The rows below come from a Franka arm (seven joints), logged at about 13 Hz.
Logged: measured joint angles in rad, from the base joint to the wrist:
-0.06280 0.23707 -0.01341 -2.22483 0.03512 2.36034 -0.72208
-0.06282 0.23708 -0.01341 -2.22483 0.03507 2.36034 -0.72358
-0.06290 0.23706 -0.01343 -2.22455 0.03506 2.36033 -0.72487
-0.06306 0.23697 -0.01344 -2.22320 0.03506 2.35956 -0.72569
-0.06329 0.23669 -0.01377 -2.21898 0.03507 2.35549 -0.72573
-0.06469 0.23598 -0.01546 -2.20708 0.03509 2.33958 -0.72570
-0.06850 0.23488 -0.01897 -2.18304 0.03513 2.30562 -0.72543
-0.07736 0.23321 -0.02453 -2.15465 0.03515 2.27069 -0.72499
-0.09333 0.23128 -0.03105 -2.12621 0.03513 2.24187 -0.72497
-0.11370 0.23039 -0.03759 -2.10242 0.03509 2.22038 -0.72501
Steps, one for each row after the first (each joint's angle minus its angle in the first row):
-0.00002 0.00001 0.00000 0.00000 -0.00005 0.00000 -0.00150
-0.00010 -0.00001 -0.00002 0.00028 -0.00006 -0.00001 -0.00279
-0.00026 -0.00010 -0.00003 0.00163 -0.00006 -0.00078 -0.00361
-0.00049 -0.00038 -0.00036 0.00585 -0.00005 -0.00485 -0.00365
-0.00189 -0.00109 -0.00205 0.01775 -0.00003 -0.02076 -0.00362
-0.00570 -0.00219 -0.00556 0.04179 0.00001 -0.05472 -0.00335
-0.01456 -0.00386 -0.01112 0.07018 0.00003 -0.08965 -0.00291
-0.03053 -0.00579 -0.01764 0.09862 0.00001 -0.11847 -0.00289
-0.05090 -0.00668 -0.02418 0.12241 -0.00003 -0.13996 -0.00293

